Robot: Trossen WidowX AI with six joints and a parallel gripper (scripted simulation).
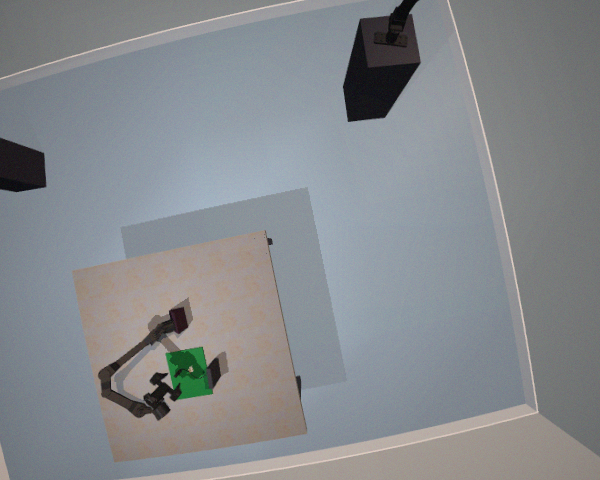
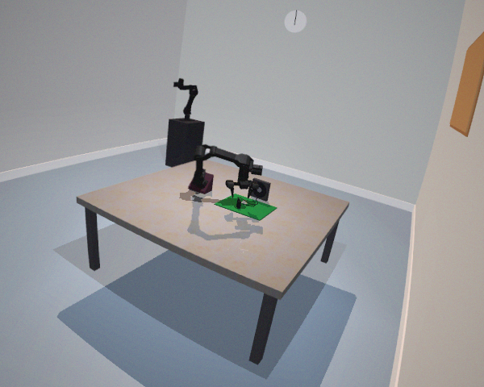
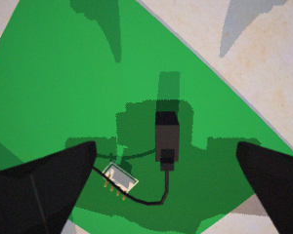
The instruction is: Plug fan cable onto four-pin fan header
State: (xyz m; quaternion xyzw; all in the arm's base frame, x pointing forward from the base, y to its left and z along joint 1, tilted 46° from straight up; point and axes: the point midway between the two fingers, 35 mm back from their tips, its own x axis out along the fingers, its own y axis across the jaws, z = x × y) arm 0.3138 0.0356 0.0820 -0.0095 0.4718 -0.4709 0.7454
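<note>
Now: the dark fan plug 1 cm behind my gripper tip and 4 cm below it. The rest, counted from my gripper tip: white four-pin fan header: 2 cm behind, 8 cm to the left, 6 cm below; green board: 1 cm ahead, 6 cm to the left, 8 cm below; black fan: 1 cm behind, 24 cm to the left, 1 cm below.
</note>
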